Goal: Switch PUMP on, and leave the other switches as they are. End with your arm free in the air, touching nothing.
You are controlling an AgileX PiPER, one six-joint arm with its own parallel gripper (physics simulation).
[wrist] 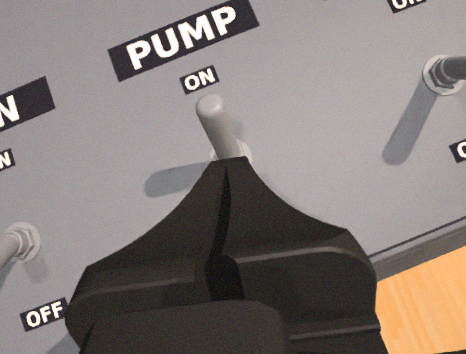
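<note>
The PUMP label (184, 40) is at the upper middle of the wrist view, with its ON label (199, 79) below it. The light grey PUMP switch lever (218, 126) leans up toward its ON label, its rounded tip just below that label. My black gripper (232, 182) is shut with nothing between its fingers. Its fingertips show just below the lever and cover the lower part of its base. Whether they touch the lever I cannot tell. The PUMP switch's OFF label is hidden behind the gripper.
Another switch lever (10, 248) points down-left at the left edge, above an OFF label (44, 314). A darker switch lever (455, 68) stands at the right edge. The grey panel (320, 100) ends at the lower right, where a wooden surface (425, 305) shows.
</note>
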